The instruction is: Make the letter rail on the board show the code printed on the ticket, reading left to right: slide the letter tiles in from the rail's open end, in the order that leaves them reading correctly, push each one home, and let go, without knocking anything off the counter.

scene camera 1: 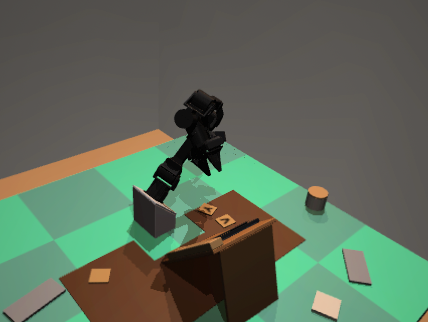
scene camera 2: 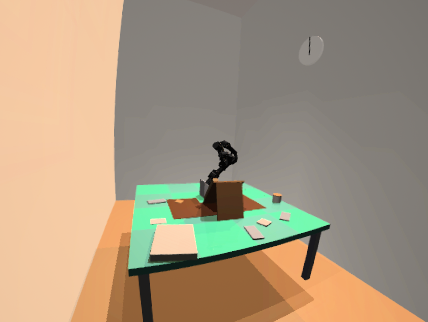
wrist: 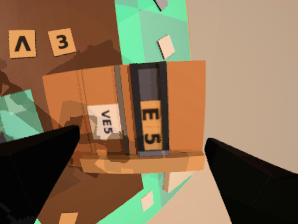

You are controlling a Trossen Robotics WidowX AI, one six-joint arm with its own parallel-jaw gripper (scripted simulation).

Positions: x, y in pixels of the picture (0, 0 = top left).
white ticket: wrist 105, 119; not seen in scene camera 1 (hidden by a brown board); not seen in scene camera 2 (hidden by a brown board)
